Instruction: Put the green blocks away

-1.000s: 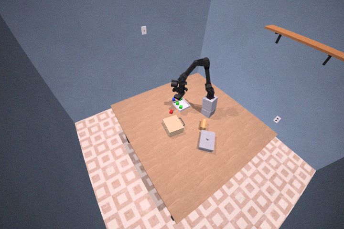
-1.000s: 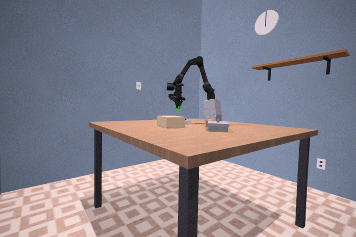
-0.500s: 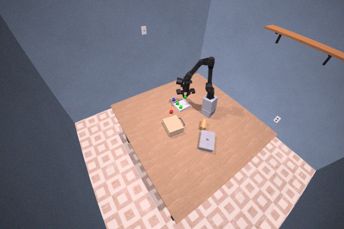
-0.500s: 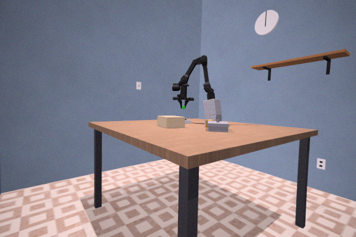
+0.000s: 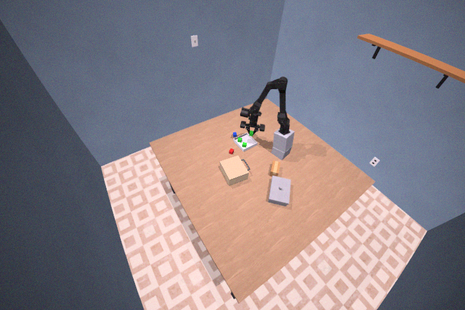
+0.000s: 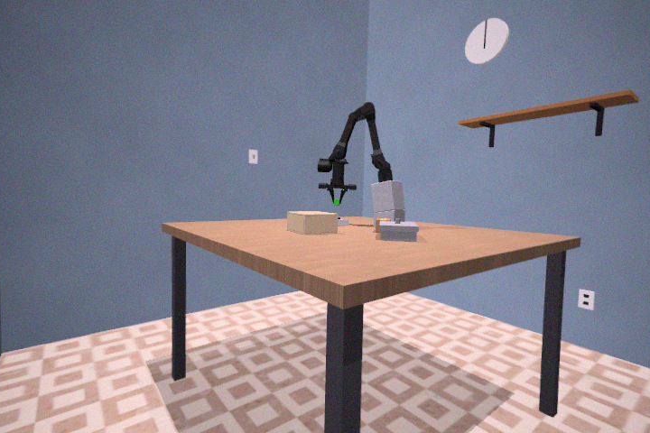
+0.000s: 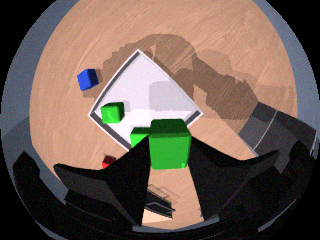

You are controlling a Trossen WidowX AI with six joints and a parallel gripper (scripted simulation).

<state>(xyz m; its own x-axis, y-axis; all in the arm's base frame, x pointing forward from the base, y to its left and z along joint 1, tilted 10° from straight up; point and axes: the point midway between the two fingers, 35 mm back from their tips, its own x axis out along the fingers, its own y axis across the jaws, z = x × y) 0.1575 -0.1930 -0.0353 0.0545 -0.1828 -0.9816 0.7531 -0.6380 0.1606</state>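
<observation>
My gripper is now 3 cm short of the white basket, 3 cm to the left of it and 13 cm above it. Round my hand: blue block 6 cm ahead, 14 cm to the right, 13 cm below; then red block 19 cm ahead, 1 cm to the left, 13 cm below; then drawer 25 cm ahead, 20 cm to the left, 11 cm below.
</observation>
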